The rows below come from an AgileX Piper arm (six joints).
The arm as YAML. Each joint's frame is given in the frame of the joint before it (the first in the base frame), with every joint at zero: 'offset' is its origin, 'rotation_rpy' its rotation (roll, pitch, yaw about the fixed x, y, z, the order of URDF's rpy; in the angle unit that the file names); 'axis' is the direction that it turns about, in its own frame. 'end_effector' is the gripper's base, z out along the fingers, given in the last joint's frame.
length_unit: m
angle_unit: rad
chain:
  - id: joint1
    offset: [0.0, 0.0, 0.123]
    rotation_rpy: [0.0, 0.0, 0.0]
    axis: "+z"
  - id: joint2
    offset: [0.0, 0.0, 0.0]
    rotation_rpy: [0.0, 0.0, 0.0]
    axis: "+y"
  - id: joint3
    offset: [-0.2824, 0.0, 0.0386]
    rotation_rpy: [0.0, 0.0, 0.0]
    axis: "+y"
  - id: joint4
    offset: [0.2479, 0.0, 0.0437]
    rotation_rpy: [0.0, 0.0, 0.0]
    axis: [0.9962, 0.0, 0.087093]
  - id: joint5
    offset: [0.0, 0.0, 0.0]
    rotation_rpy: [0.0, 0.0, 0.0]
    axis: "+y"
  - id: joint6
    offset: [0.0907, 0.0, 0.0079]
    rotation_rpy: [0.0, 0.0, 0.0]
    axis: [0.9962, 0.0, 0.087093]
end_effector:
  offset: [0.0, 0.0, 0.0]
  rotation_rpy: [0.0, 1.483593, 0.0]
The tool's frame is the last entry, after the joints.
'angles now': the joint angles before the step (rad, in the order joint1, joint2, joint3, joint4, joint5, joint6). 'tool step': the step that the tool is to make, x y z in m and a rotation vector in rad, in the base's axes. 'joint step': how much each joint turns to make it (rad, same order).
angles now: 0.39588, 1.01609, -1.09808, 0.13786, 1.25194, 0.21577
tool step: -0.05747, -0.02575, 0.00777, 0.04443, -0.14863, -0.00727
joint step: -0.00003, -0.25333, 0.09397, -0.01877, 0.00466, 0.00381
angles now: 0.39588, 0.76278, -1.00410, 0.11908, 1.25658, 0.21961
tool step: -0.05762, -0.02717, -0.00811, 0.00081, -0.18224, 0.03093
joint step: -0.00006, -0.27309, 0.09819, -0.03338, 0.01208, -0.05817
